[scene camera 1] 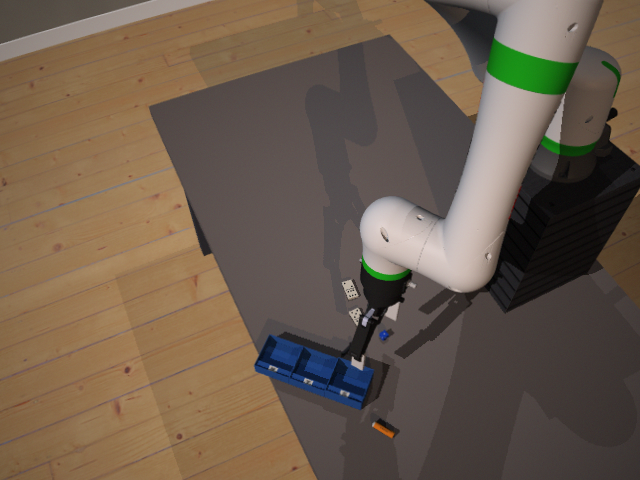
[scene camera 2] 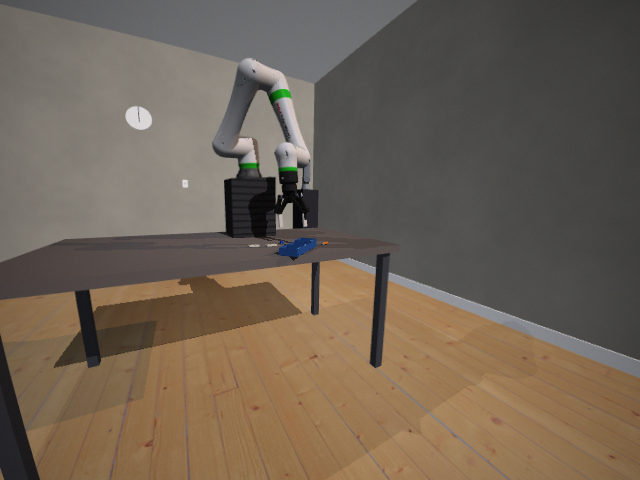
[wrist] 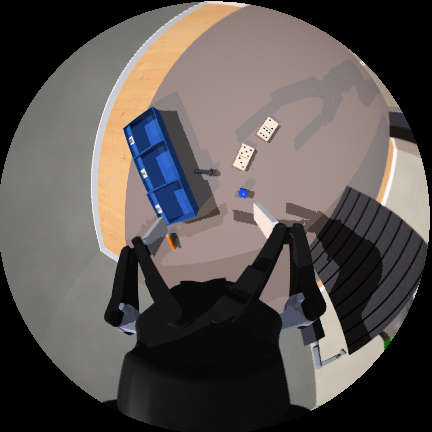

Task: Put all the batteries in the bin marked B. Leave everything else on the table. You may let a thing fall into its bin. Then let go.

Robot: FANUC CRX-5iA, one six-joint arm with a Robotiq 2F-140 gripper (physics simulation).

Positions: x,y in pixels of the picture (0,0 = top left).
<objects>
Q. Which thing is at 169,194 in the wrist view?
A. A blue three-compartment bin tray.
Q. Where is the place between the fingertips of my gripper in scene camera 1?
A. At 374,340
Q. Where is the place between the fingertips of my gripper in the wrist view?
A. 208,217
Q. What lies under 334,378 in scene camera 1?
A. A blue three-compartment bin tray.
</objects>
